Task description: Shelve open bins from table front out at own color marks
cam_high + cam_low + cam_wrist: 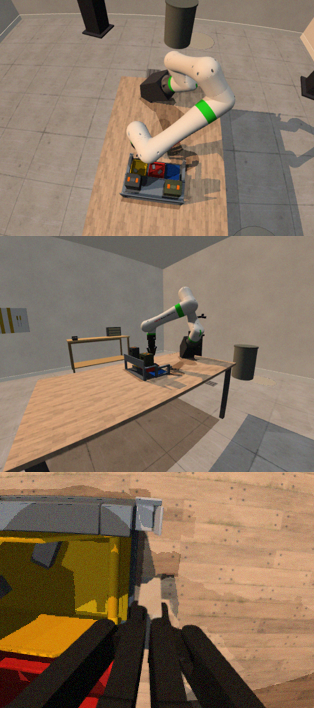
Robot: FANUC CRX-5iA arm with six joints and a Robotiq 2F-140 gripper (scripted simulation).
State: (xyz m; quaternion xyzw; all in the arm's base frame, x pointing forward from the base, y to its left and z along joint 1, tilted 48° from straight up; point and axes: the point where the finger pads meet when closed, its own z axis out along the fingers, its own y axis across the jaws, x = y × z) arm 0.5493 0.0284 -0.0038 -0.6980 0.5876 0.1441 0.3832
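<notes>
My hand is 110 mm short of the yellow bin, 30 mm to the right of it and 30 mm above it. From my hand the other things lie so: red bin (80 mm ahead, 140 mm to the left, 30 mm below); then red mark (80 mm ahead, 140 mm to the left, 70 mm below); then yellow mark (110 mm ahead, 30 mm to the left, 70 mm below).
</notes>
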